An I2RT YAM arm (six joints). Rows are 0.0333 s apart.
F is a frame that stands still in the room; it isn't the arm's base.
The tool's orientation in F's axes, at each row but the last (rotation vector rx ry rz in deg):
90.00, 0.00, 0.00
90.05, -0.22, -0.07
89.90, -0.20, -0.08
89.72, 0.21, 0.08
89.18, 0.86, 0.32
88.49, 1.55, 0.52
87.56, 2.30, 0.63
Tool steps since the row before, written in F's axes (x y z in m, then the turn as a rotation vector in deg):
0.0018, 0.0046, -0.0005, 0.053, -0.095, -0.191
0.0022, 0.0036, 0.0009, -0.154, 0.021, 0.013
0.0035, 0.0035, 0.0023, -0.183, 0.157, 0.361
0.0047, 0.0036, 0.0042, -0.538, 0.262, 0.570
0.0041, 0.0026, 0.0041, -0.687, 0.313, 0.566
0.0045, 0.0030, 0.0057, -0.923, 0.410, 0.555
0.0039, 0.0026, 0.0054, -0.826, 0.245, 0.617
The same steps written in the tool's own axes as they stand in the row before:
0.0018, -0.0005, -0.0046, 0.053, -0.191, 0.095
0.0022, 0.0009, -0.0036, -0.154, 0.013, -0.021
0.0035, 0.0023, -0.0035, -0.183, 0.362, -0.156
0.0047, 0.0042, -0.0036, -0.538, 0.570, -0.261
0.0041, 0.0042, -0.0025, -0.686, 0.566, -0.314
0.0045, 0.0058, -0.0027, -0.920, 0.555, -0.417
0.0039, 0.0056, -0.0022, -0.829, 0.612, -0.246

